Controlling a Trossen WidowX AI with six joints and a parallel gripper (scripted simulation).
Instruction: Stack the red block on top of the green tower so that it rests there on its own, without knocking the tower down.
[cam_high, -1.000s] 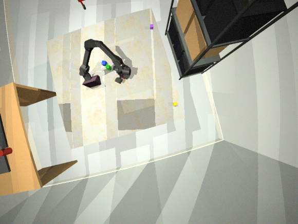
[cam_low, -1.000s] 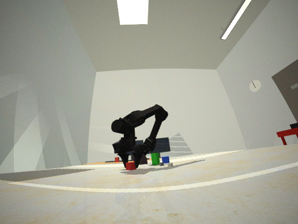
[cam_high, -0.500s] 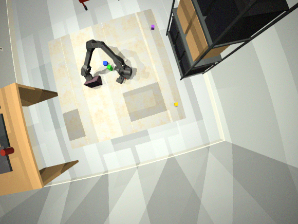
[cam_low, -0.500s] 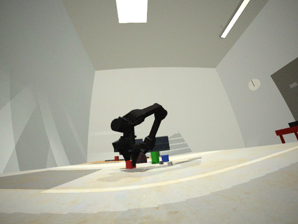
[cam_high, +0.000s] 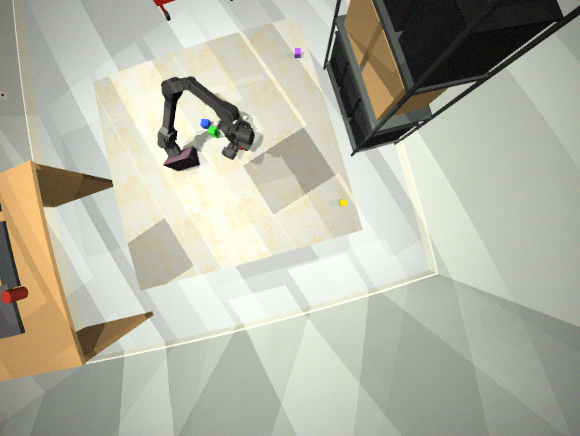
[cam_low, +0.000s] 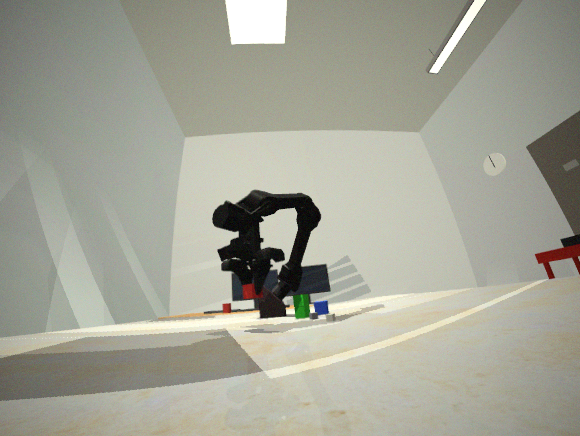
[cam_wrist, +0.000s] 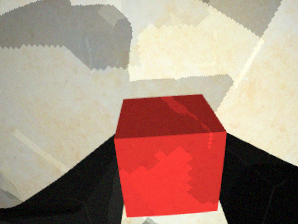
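Now: the blue block 18 cm to the left of my gripper tip, 18 cm behind it and 6 cm below it. The rest, counted from my gripper tip: purple block (50 cm to the left, 38 cm ahead, 6 cm below); yellow block (48 cm ahead, 37 cm to the right, 6 cm below); red block (1 cm above).
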